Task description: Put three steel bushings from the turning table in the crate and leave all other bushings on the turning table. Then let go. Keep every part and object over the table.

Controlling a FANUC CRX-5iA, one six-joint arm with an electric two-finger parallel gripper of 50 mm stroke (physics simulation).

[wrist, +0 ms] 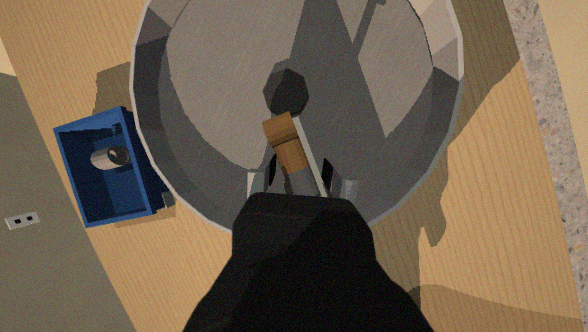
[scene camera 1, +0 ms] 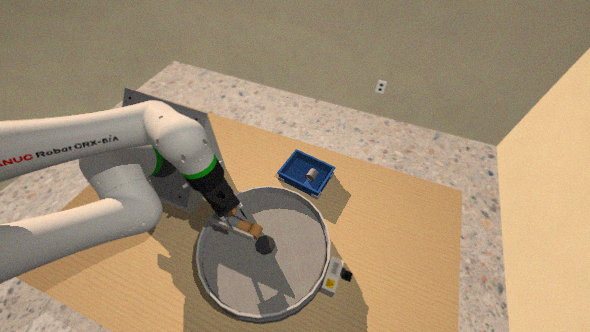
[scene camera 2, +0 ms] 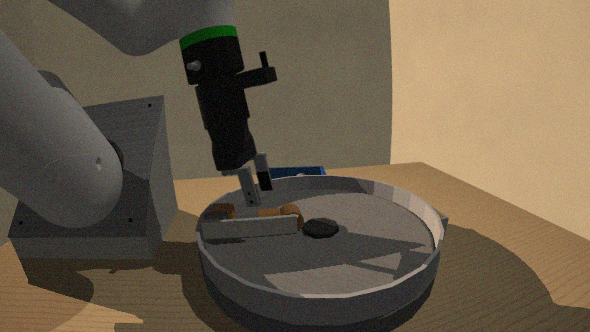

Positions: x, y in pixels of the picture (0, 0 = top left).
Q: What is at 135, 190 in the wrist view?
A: A blue crate.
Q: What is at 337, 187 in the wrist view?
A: My gripper.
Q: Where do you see a blue crate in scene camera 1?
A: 293, 172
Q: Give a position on a grey turning table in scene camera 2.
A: At 366, 249
